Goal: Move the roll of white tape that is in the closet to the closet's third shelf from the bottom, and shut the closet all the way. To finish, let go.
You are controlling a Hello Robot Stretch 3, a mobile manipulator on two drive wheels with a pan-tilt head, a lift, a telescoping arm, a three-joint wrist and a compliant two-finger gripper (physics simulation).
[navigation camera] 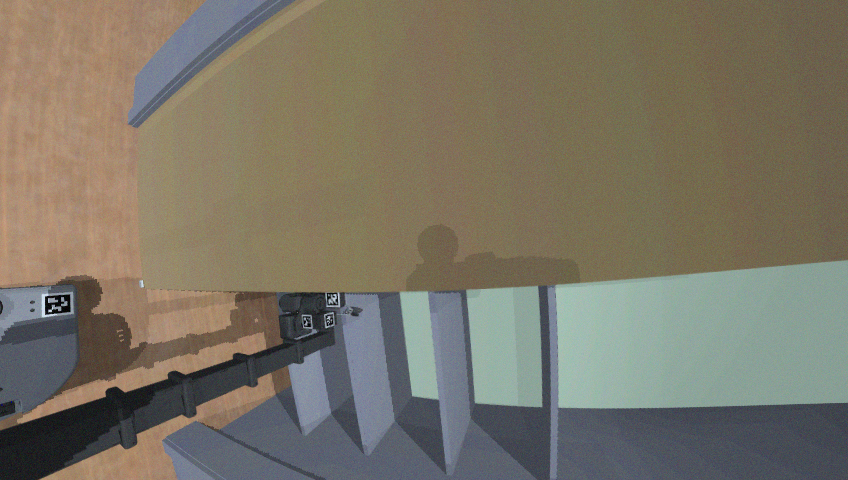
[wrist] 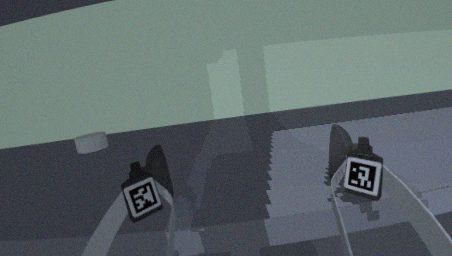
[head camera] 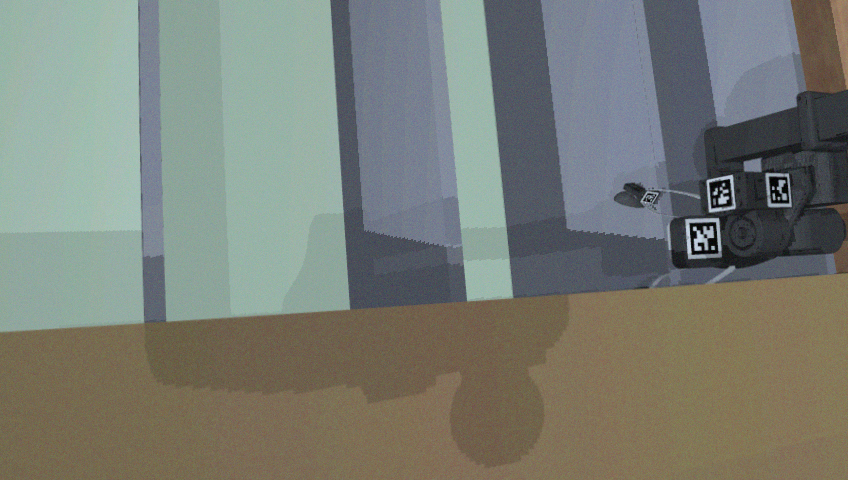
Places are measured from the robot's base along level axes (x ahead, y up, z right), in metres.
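Pixels of known places: gripper, fingertip midpoint: [wrist: 246,154] [head camera: 622,248].
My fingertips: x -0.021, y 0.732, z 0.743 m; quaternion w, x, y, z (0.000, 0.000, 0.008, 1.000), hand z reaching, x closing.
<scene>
Behind a point stands the place of what it marks.
The roll of white tape [wrist: 91,143] @[x 0.220, y 0.725, z 0.895 m] stands on a dark shelf close to the pale green back wall, left of my left finger in the wrist view. It does not show in the head or navigation view. My gripper [wrist: 246,154] @[x -0.021, y 0.732, z 0.743 m] [head camera: 629,195] [navigation camera: 355,311] is open, with nothing between its fingers, and reaches in among the closet's lower shelves. The closet [head camera: 398,118] @[x -0.201, y 1.016, z 0.812 m] [navigation camera: 455,368] @[x -0.305, y 1.016, z 0.840 m] is partly open, with grey-blue shelves showing beside the large brown door [head camera: 654,386] @[x 0.077, y 1.027, z 0.364 m] [navigation camera: 416,118] @[x 0.263, y 1.126, z 0.350 m]. I cannot tell which shelf from the bottom bears the tape.
The arm [navigation camera: 214,383] @[x -0.101, y 0.831, z 0.219 m] crosses the lower left of the navigation view, over the wooden floor [navigation camera: 65,148] @[x 0.481, y 0.000, z 0.138 m]. My base [navigation camera: 35,344] @[x -0.097, y 0.160, z 0.088 m] is at the left edge. The door's edge lies close beside the wrist [head camera: 743,234] @[x -0.021, y 0.811, z 0.477 m]. A grey closet side panel [navigation camera: 208,455] @[x -0.553, y 0.269, z 0.426 m] stands at the bottom.
</scene>
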